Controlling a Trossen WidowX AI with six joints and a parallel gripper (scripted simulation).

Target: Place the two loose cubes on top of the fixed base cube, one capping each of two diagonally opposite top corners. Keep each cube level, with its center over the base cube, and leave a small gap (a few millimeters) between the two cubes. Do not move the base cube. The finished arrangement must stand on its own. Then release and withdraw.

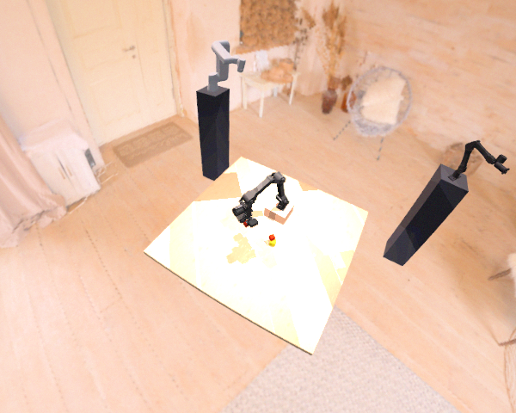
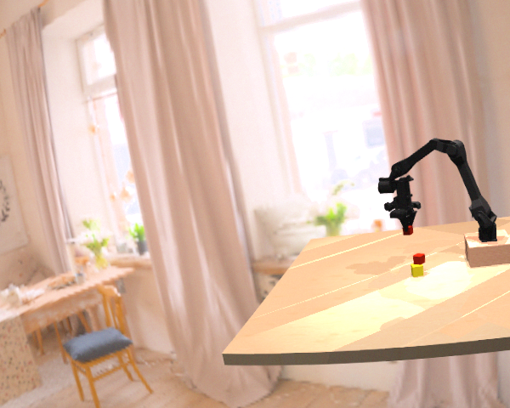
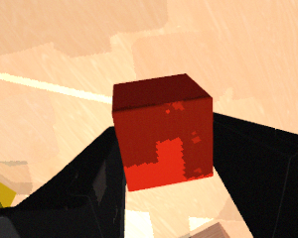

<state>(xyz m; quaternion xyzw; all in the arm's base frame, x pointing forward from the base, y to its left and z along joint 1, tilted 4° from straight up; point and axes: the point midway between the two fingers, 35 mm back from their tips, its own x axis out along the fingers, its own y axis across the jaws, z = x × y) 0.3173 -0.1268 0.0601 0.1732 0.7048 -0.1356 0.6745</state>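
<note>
The yellow cube is 30 mm behind my gripper tip, 210 mm to the left of it and 100 mm below it.
</note>
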